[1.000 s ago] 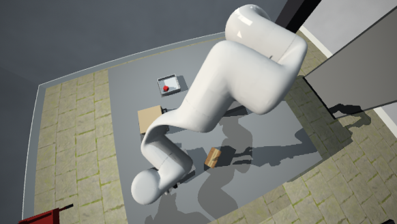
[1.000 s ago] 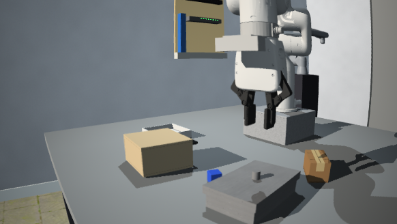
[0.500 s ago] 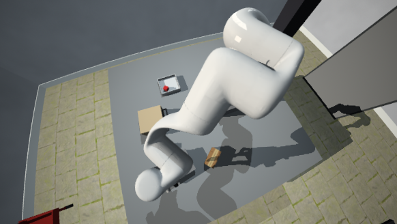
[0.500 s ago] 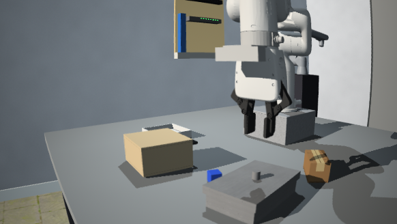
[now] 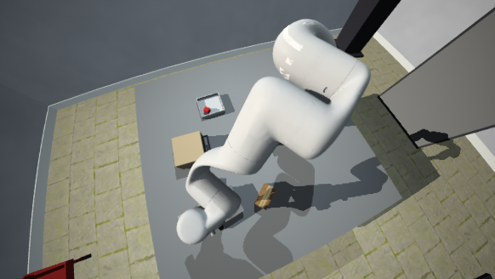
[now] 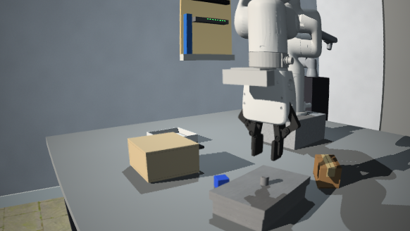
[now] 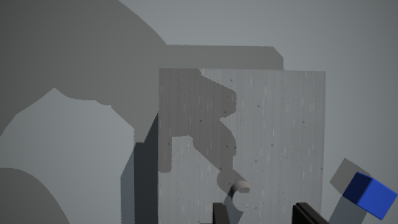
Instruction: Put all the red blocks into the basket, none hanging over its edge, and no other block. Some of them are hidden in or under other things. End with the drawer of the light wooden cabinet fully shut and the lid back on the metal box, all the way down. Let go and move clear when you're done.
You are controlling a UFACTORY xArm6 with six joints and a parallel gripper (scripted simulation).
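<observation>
Right now my hand is 8 cm above the knobbed lid. The rest, counted from my hand: blue block (13 cm to the right, 12 cm below, 3 cm ahead); green block (23 cm behind, 12 cm below, 4 cm to the right); cardboard box (22 cm behind, 10 cm below, 2 cm to the right).
</observation>
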